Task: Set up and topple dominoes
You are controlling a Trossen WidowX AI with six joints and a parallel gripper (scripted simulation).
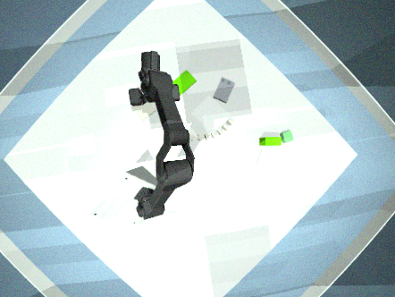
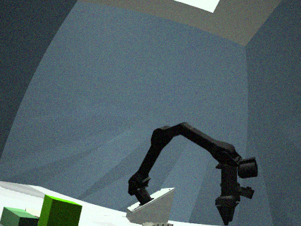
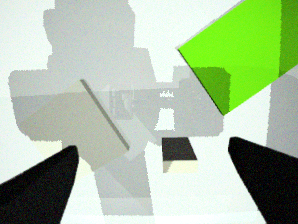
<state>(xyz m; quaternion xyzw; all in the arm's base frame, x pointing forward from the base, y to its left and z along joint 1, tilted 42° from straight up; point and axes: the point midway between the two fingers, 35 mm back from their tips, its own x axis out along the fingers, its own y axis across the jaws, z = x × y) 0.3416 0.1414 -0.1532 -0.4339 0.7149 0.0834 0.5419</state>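
Right now my gripper tip is 120 mm short of the flat bright green block, 70 mm above it and 20 mm to the left of it. Also, from my gripper tip: grey block: 240 mm ahead, 200 mm to the right, 70 mm below; then pale green cube: 570 mm to the right, 250 mm ahead, 60 mm below.
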